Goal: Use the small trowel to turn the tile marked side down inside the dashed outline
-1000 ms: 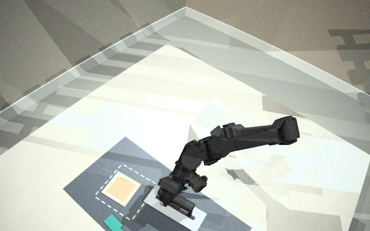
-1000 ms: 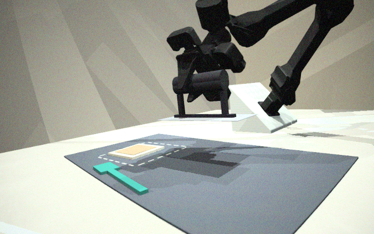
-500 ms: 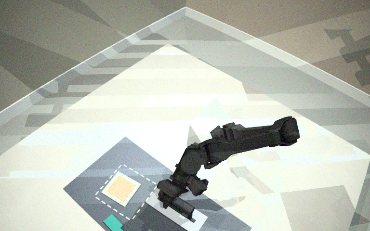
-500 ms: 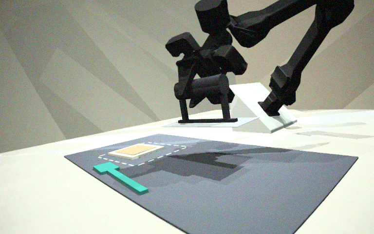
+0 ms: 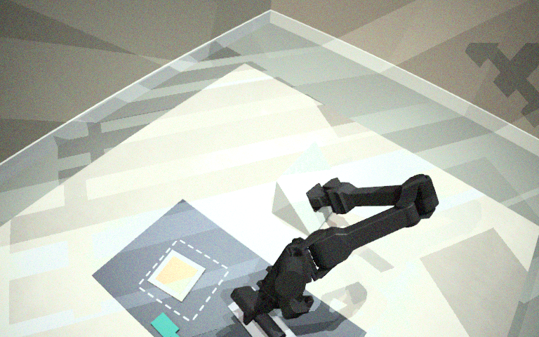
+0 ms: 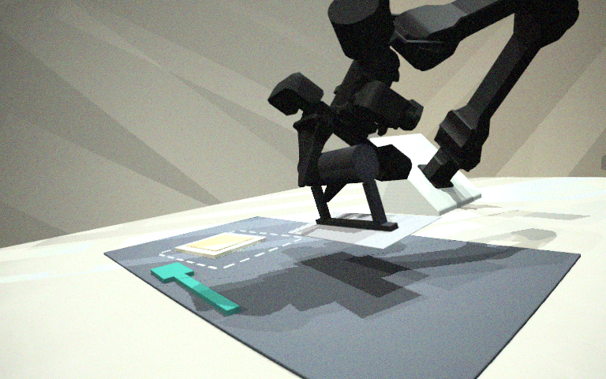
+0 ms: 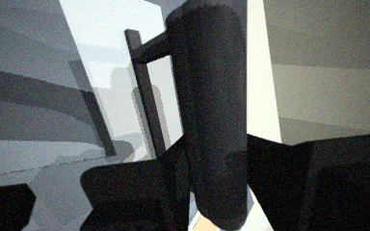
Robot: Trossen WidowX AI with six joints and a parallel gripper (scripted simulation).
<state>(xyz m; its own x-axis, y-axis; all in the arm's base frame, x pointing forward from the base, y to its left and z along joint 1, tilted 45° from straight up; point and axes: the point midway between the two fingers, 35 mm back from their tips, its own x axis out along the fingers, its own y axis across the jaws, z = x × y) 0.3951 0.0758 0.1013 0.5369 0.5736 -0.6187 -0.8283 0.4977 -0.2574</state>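
Now: gripper tip 3 cm past the trowel and 1 cm above it. Also, from my gripper tip: teal t-shaped flat piece: 13 cm ahead, 11 cm to the right, 9 cm below; then grey mat: 11 cm below, 9 cm to the right, 1 cm behind; then tile: 24 cm to the right, 9 cm below, 2 cm ahead.
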